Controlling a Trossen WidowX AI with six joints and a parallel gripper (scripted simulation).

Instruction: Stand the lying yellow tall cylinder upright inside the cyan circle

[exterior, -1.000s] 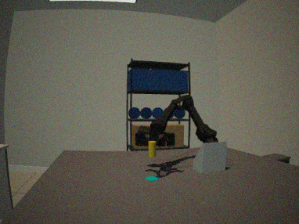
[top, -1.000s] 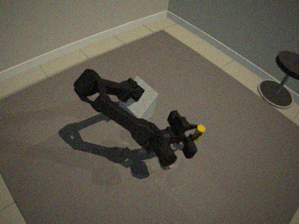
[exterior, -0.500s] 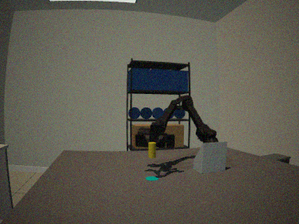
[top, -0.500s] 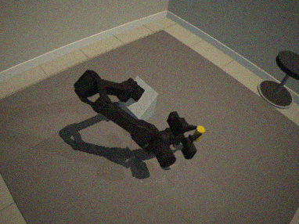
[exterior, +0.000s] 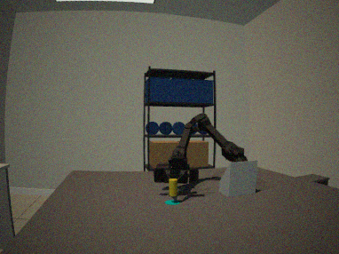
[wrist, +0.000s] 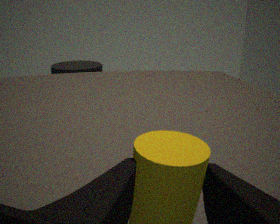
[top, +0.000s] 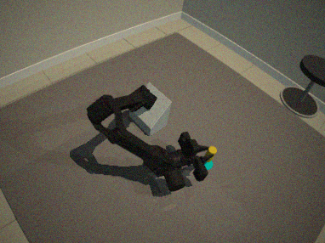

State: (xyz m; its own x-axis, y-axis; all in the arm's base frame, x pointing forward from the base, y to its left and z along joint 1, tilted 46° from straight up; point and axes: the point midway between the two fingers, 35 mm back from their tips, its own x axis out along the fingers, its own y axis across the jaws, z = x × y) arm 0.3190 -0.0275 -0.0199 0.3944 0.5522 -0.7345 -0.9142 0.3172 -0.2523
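Right now the yellow tall cylinder is 2 cm below my gripper tip. Round my gripper tip: cyan circle: 9 cm below.
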